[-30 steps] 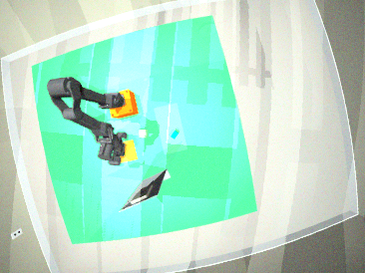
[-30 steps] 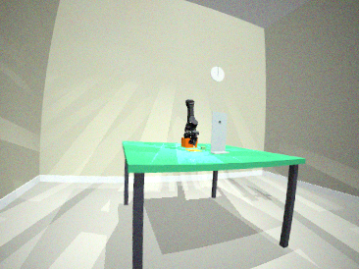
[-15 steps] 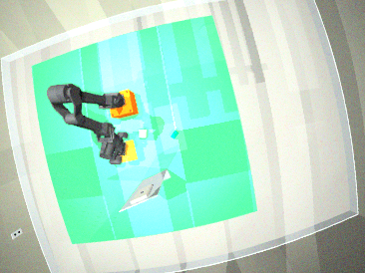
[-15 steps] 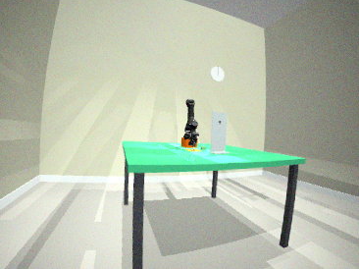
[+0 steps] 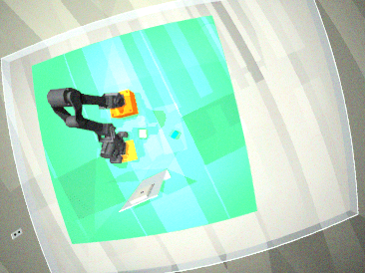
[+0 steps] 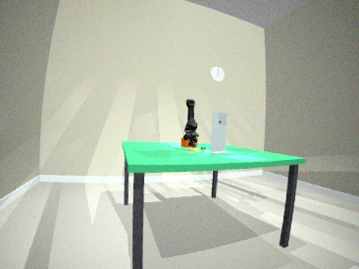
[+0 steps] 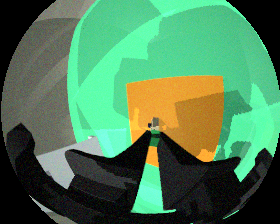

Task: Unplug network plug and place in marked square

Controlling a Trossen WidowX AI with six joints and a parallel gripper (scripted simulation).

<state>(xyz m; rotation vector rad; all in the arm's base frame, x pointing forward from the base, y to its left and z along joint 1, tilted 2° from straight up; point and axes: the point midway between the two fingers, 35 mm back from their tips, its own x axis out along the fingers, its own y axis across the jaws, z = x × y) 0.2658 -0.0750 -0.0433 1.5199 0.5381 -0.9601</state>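
Right now the pale plug is right at my gripper tip. From my gripper tip the other things lie so: cyan piece 320 mm to the left, 30 mm behind; then yellow-orange square 20 mm below, 10 mm behind; then upright panel 180 mm ahead, 130 mm to the left, 130 mm above.
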